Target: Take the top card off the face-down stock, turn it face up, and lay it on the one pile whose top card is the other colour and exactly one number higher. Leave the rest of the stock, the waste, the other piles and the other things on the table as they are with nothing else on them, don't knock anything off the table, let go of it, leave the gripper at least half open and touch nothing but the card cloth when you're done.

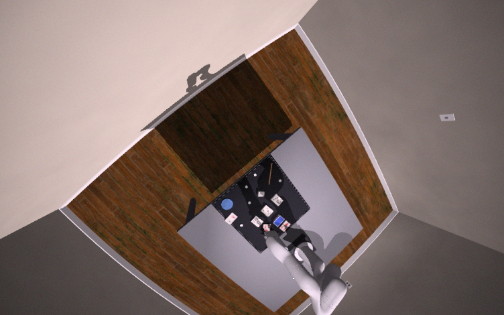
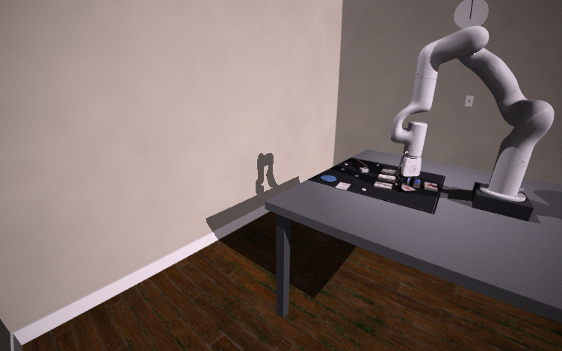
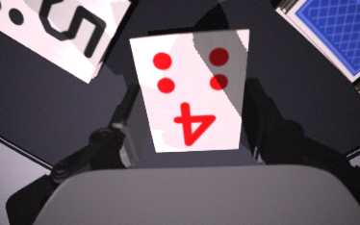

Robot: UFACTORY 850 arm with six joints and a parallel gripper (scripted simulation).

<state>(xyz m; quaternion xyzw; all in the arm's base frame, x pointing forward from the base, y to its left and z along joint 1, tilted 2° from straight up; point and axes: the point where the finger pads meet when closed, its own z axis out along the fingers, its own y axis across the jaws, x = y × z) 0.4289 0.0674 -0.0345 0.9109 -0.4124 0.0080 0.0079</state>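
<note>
My hand is 110 mm short of the black 5, 30 mm above it and 10 mm to the right of it. Round my hand: red 4: 120 mm to the right, 120 mm behind, 20 mm below; then red 4 card: 10 mm below; then black 2: 110 mm to the right, 110 mm ahead, 20 mm below.
</note>
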